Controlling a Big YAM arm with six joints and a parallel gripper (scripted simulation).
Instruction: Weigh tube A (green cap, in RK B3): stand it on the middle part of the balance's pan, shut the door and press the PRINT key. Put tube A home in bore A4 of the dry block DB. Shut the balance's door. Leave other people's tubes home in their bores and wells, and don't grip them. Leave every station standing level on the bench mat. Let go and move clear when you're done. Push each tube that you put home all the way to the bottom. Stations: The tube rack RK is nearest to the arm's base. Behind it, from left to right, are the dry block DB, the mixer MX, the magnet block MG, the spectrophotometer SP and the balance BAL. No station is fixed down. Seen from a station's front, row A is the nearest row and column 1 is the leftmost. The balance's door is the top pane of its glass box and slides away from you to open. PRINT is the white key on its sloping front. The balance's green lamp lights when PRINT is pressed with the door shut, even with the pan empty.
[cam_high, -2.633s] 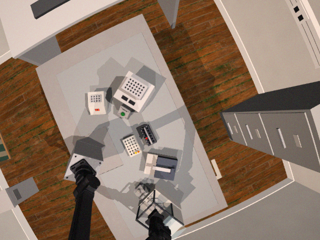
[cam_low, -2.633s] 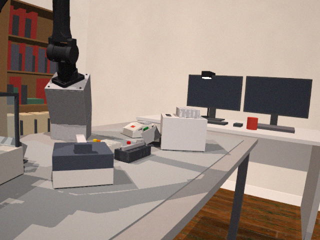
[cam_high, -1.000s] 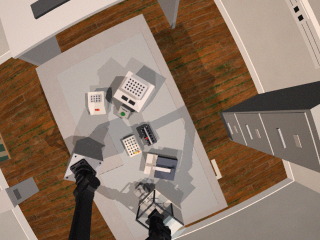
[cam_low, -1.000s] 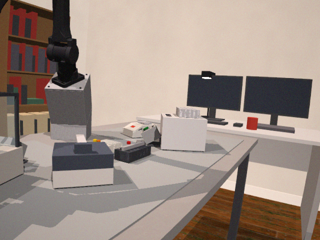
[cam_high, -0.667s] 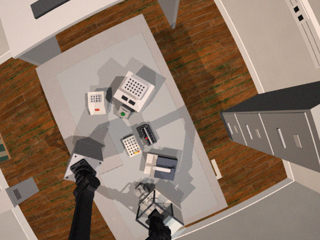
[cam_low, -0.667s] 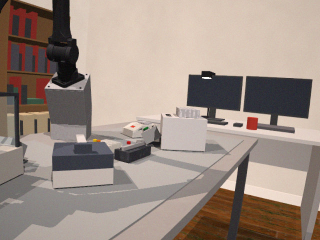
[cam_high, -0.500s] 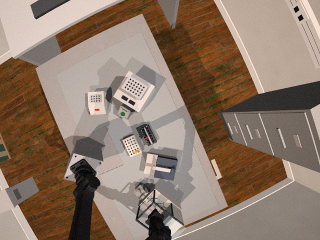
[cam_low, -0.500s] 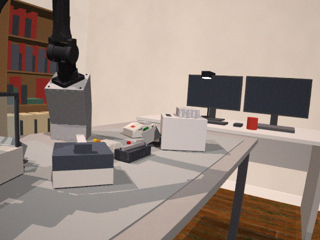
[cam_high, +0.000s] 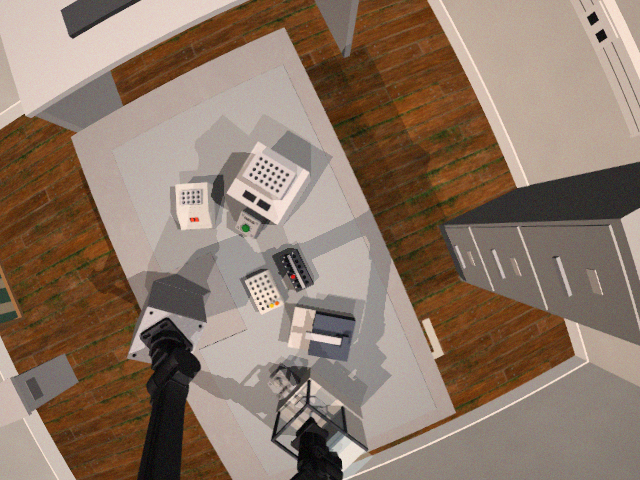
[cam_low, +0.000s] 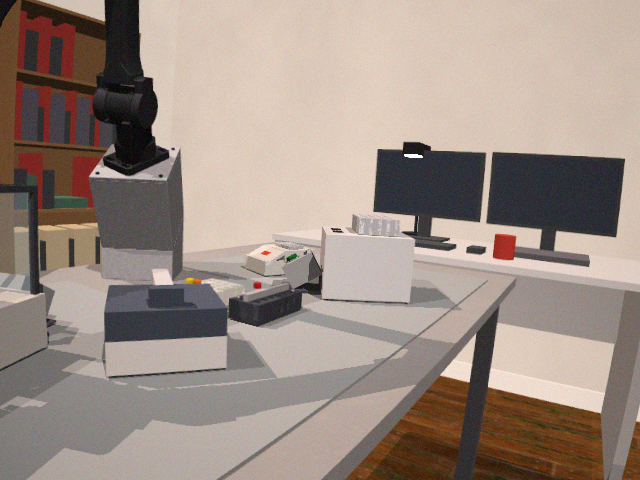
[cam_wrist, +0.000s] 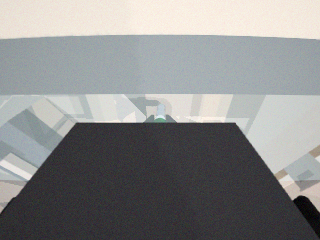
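Now: hand 5 cm above the pale pan. Also, from my hand: spectrophotometer (21 cm to the left, 17 cm ahead, 6 cm below); then tinted glass pane (8 cm to the right, 8 cm above, 3 cm ahead); then white print key (14 cm to the left, 6 cm below, 4 cm behind).
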